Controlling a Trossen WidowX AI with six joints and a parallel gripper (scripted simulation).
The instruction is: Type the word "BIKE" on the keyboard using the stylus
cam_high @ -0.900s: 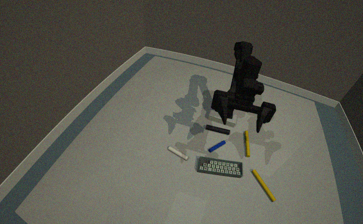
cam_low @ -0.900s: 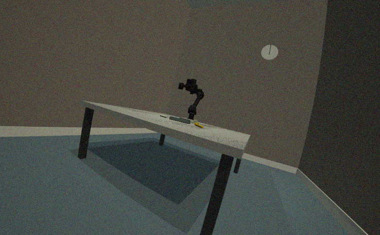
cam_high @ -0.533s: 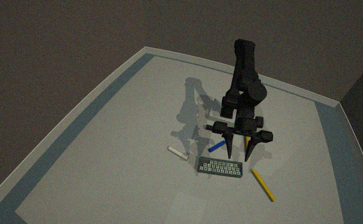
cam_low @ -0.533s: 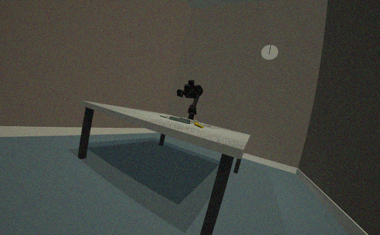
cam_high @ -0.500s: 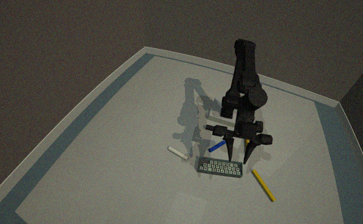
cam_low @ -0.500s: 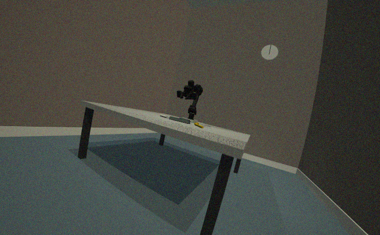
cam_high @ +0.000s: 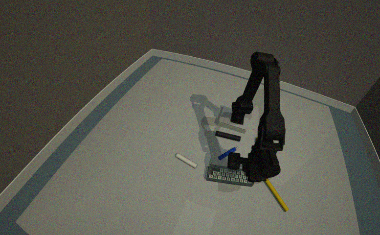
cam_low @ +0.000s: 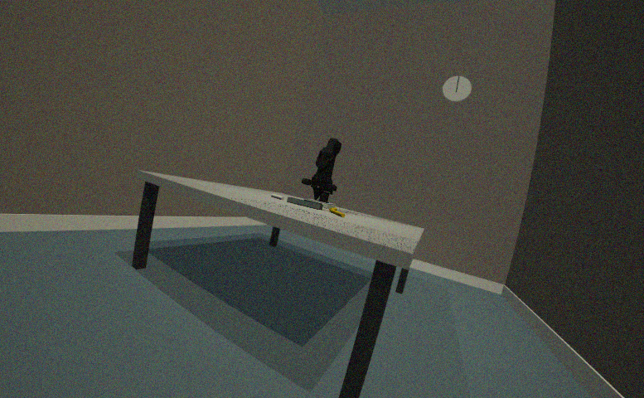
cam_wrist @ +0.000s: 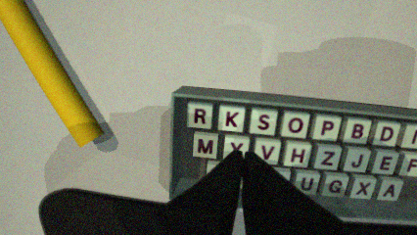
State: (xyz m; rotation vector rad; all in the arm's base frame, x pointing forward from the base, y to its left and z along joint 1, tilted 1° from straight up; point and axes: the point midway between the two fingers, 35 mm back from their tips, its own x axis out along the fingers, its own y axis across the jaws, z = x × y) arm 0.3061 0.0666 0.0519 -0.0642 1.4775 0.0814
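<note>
My gripper tip is 13 cm past the blue stylus, 6 cm to the left of it and 4 cm above it. Round my gripper tip: dark cylinder 20 cm behind, 10 cm to the right, 3 cm below; then stylus tip 16 cm behind, 4 cm to the right, 4 cm below; then white cylinder 25 cm to the right, 3 cm below, 2 cm behind.
</note>
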